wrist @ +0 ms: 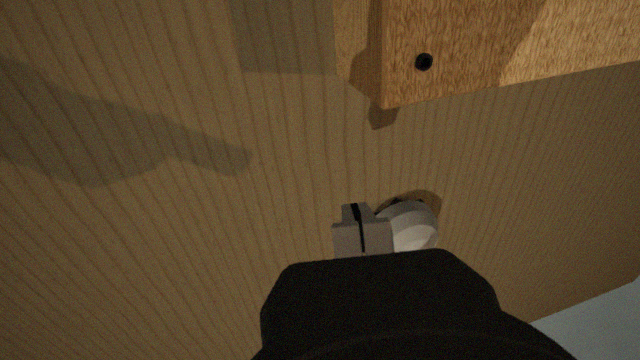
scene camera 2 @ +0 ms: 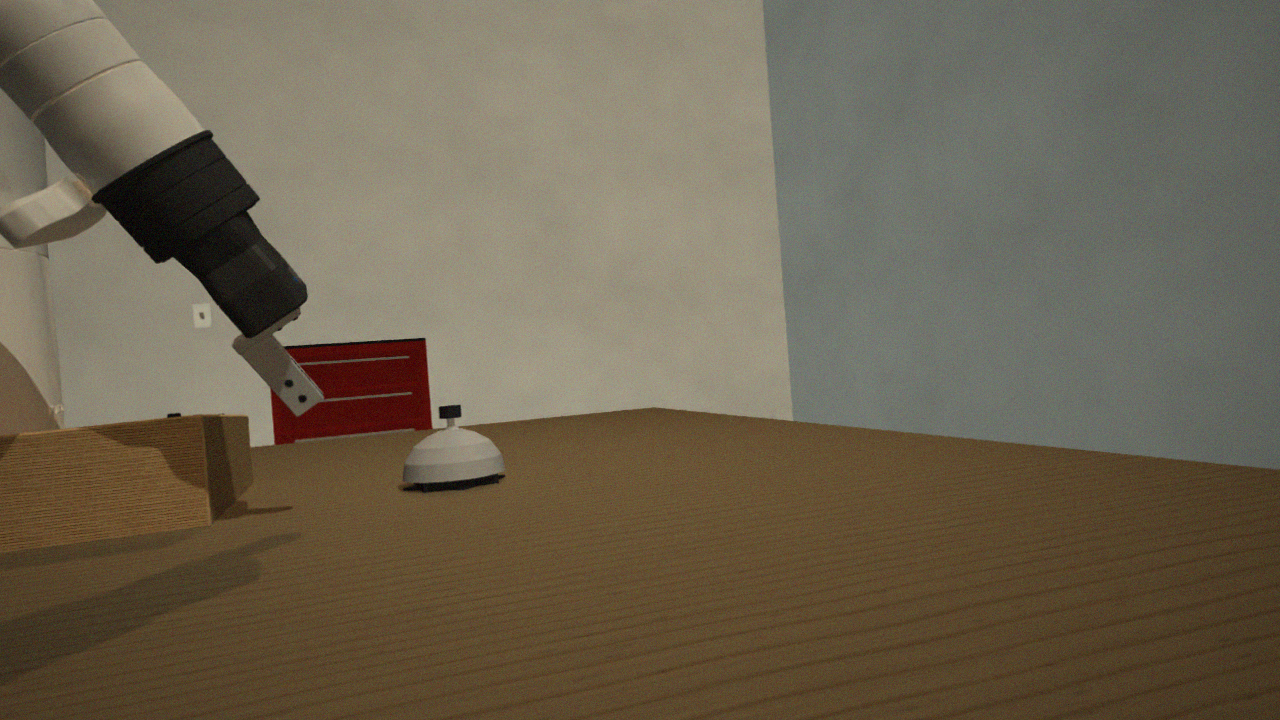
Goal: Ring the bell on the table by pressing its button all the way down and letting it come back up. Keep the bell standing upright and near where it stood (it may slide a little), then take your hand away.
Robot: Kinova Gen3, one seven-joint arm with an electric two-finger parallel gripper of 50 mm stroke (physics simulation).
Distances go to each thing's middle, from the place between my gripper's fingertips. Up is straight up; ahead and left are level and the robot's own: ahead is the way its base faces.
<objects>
My gripper is now 110 mm short of the bell (scene camera 2: pixel 454 458), 60 mm to the right of it and 50 mm above it.
</objects>
